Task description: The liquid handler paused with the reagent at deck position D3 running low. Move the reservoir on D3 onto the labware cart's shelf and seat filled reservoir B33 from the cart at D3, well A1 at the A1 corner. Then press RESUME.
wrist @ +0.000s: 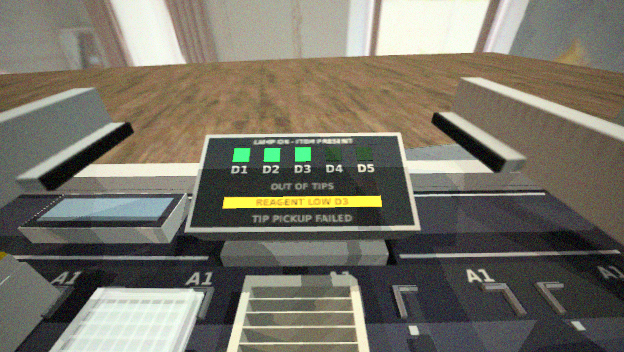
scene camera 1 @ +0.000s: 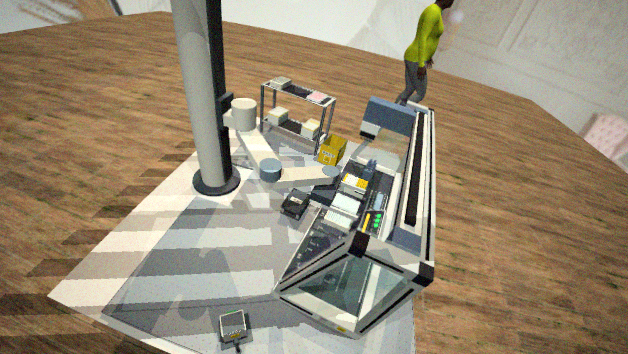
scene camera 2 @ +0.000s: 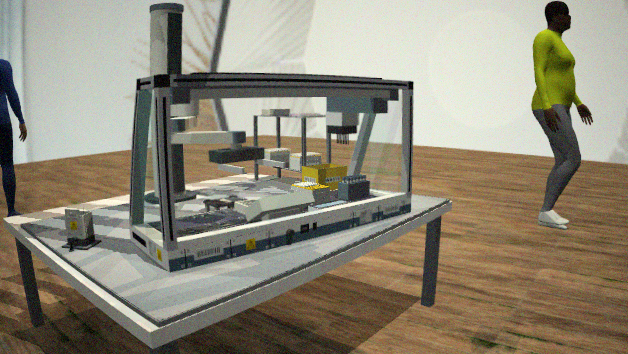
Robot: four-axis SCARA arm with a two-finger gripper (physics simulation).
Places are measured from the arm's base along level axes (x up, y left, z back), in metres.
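Pixels of known places: gripper, fingertip midpoint: (wrist: 284, 104) (scene camera 1: 361, 204) (scene camera 2: 264, 168); arm's base at its link origin: (scene camera 1: 217, 179).
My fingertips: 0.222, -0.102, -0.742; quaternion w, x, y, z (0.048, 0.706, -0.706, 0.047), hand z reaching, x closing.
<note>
Ahead of a thing's pixels: the offset from my fingertips to its top centre, as dx, dy, dz. "pt": to the spot under its first point.
The reservoir on D3 @(-0.127, +0.009, +0.065) (scene camera 1: 338, 219) (wrist: 302, 321), pale with long troughs, sits in the deck row and is cut off by the bottom of the wrist view. My gripper (scene camera 1: 336, 196) (scene camera 2: 265, 167) (wrist: 284, 104) is open and empty, above the deck's front side. The labware cart @(pt -0.015, +0.633, +0.711) (scene camera 1: 261, 107) (scene camera 2: 256, 130) holds a white item @(+0.172, +0.689, +0.610) (scene camera 1: 280, 83) (scene camera 2: 276, 112) and a pink-topped one @(+0.155, +0.628, +0.357) (scene camera 1: 317, 96) above, and two pale boxes @(-0.039, +0.689, +0.610) (scene camera 1: 277, 116) @(-0.039, +0.628, +0.357) (scene camera 1: 310, 128) below. B33 cannot be read. The status panel @(pt -0.091, -0.016, -0.072) (wrist: 302, 177) shows D1, D2 and D3 lit and REAGENT LOW D3. No RESUME label is readable.
A white plate @(-0.144, +0.131, +0.042) (scene camera 1: 346, 203) (wrist: 132, 320) and yellow tip rack (scene camera 1: 355, 181) (scene camera 2: 310, 188) stand left of the reservoir in the wrist view. A yellow waste bin @(-0.074, +0.550, +0.184) (scene camera 1: 331, 151) (scene camera 2: 324, 174), pipette head (scene camera 2: 342, 121), black box @(-0.153, +0.065, +0.285) (scene camera 1: 295, 202) and small console @(-0.081, -0.529, +0.321) (scene camera 1: 233, 325) (scene camera 2: 79, 226) also show.
</note>
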